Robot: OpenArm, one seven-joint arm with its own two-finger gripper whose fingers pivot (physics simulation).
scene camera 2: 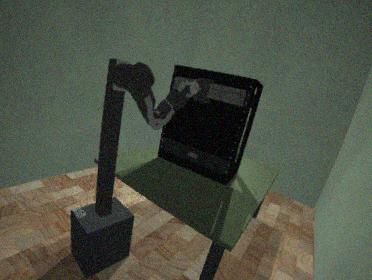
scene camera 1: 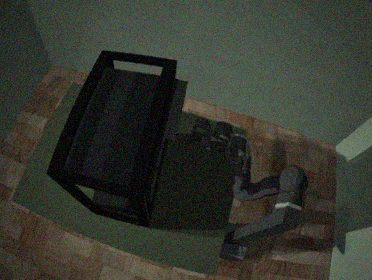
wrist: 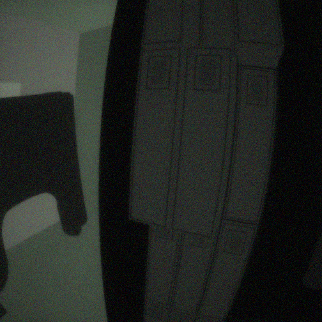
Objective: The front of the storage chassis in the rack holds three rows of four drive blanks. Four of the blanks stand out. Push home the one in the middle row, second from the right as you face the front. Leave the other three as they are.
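The dark storage chassis point(scene camera 1: 175, 111) point(scene camera 2: 227, 94) sits high in the black rack point(scene camera 1: 170, 75) point(scene camera 2: 220, 74) point(wrist: 116, 150). The wrist view is turned sideways, with the rack's top at the left. The three rows run down it as columns. A middle-row blank point(wrist: 202, 160) and a top-row blank point(wrist: 153, 150) show stepped edges and look proud. A bottom-row blank point(wrist: 250, 155) lies beside them. Their place counted from the right is unclear. My gripper point(scene camera 1: 196, 133) point(scene camera 2: 206, 90) point(wrist: 189, 177) is open and empty before the chassis. One finger shows at the left; the other is nearly lost in darkness.
The rack stands on a green table point(scene camera 1: 175, 245) point(scene camera 2: 165, 185). A lower unit point(scene camera 2: 192, 155) is fitted near the rack's bottom, with a dark open bay above it. The arm's post rises from a box base point(scene camera 2: 102, 240) in front of the table. The rack's upper bar borders the chassis.
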